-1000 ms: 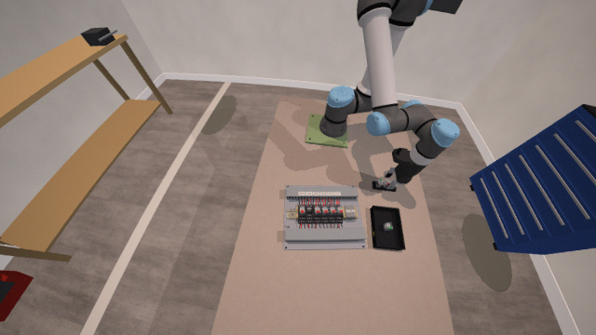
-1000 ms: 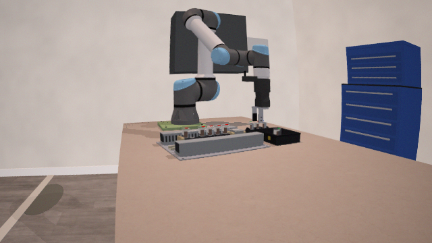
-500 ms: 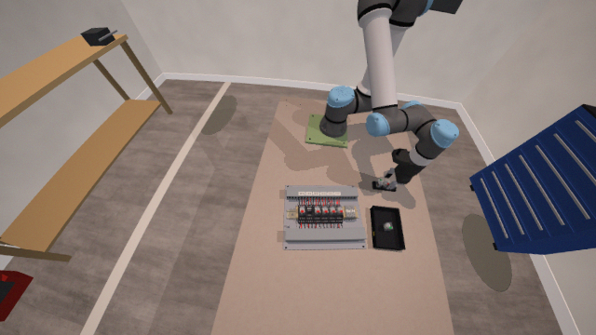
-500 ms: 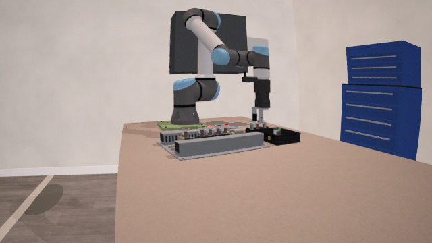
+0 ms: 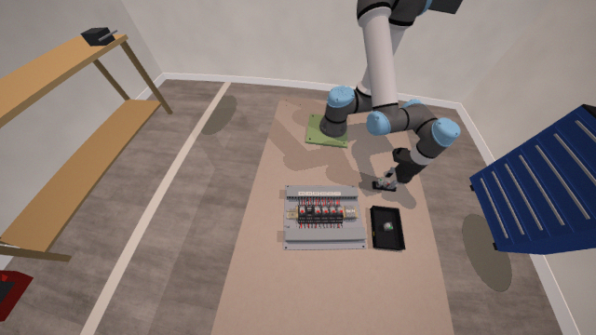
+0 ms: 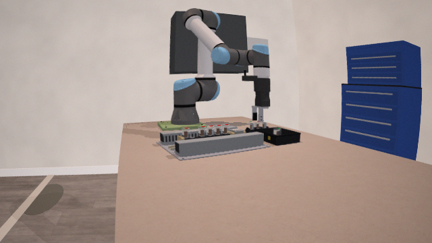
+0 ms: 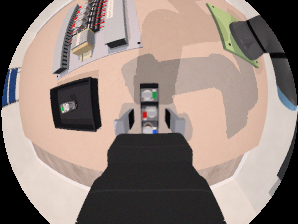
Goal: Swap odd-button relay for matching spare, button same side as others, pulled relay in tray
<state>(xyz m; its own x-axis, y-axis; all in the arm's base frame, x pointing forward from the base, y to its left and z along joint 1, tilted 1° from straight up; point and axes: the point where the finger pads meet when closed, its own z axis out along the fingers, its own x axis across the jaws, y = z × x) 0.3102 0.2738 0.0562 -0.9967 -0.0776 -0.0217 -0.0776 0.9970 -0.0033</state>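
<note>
My gripper is now 60 mm above the black spare holder. Also, from my hand: grey panel: 260 mm to the right, 190 mm ahead, 60 mm below; black tray: 190 mm ahead, 50 mm below.
</note>
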